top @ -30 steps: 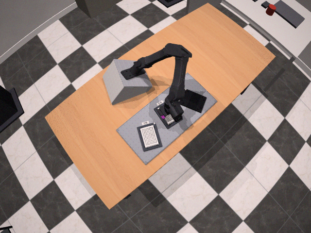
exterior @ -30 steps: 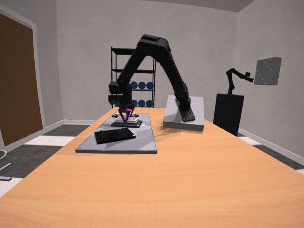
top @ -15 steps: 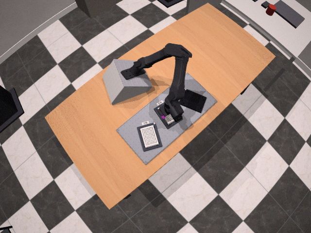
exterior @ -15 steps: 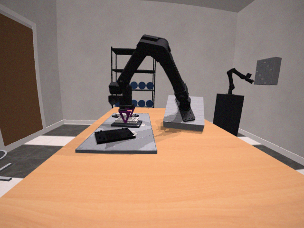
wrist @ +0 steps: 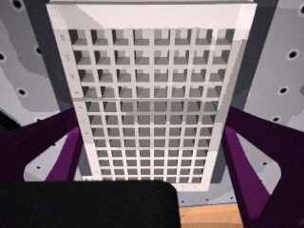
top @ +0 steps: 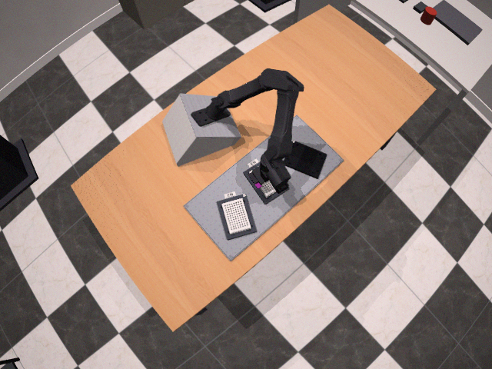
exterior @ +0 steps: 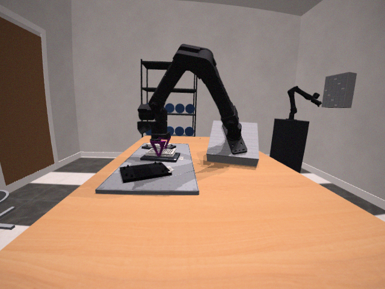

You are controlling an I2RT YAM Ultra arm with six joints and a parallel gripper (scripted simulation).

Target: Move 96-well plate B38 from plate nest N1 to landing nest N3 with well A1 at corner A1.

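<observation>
The dark landing nest N3 is 2 cm below my hand. Also, from my hand: black plate nest N1 (19 cm to the left, 3 cm ahead, 2 cm below); then N2 label (15 cm to the right, 4 cm behind, 3 cm below); then N1 label (15 cm to the left, 6 cm behind, 3 cm below).
</observation>
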